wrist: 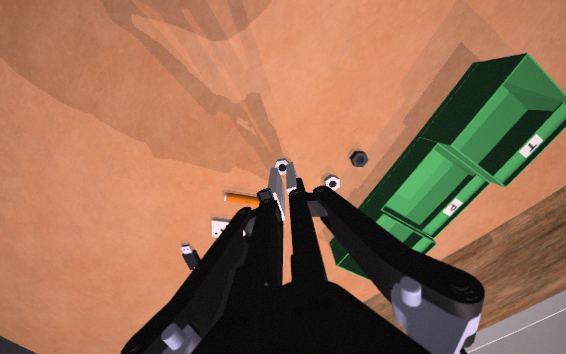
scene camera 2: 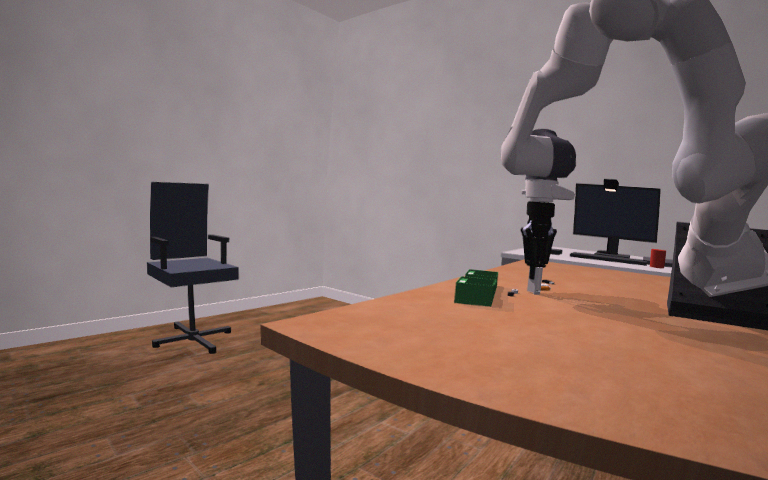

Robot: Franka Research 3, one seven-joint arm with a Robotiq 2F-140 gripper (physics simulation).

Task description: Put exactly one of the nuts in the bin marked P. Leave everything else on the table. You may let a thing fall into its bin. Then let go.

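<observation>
My gripper point(scene camera 2: 534, 292) point(wrist: 285, 175) points down at the table and is shut on a silver nut point(wrist: 282, 166), which shows between the fingertips at table height. A second silver nut point(wrist: 332, 182) lies on the table to the right of the fingers in the wrist view. A dark nut point(wrist: 359, 159) lies a little beyond it, nearer the bins. The green bin marked P point(wrist: 419, 186) stands to the right in the wrist view, between two other green compartments. In the scene view the green bins point(scene camera 2: 474, 291) stand left of the gripper.
The bin marked T point(wrist: 470, 100) adjoins the P bin. An orange stick-like thing point(wrist: 241, 199), a white piece point(wrist: 219, 228) and a USB stick point(wrist: 189, 256) lie left of the fingers in the wrist view. A monitor point(scene camera 2: 616, 212) and a red cup point(scene camera 2: 657, 258) stand on a desk behind.
</observation>
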